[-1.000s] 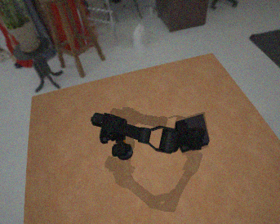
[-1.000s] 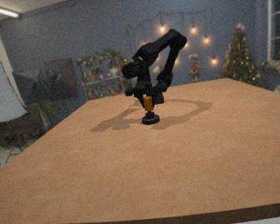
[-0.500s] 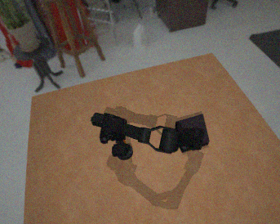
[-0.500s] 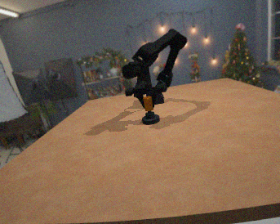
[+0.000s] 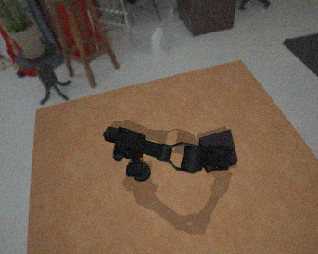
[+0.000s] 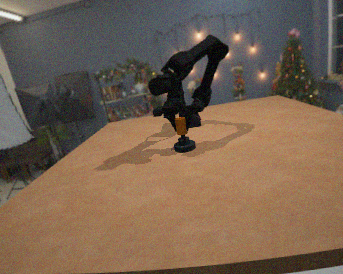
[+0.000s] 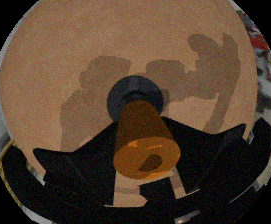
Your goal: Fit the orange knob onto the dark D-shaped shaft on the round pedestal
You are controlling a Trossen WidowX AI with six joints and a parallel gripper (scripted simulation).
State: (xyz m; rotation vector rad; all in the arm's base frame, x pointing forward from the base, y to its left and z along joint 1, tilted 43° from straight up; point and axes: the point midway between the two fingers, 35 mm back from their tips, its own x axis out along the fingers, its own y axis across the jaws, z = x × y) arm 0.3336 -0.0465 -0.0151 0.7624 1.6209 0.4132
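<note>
Right now my gripper tip is 20 mm below the orange knob. From my gripper tip the other things lie so: round pedestal 40 mm below.
</note>
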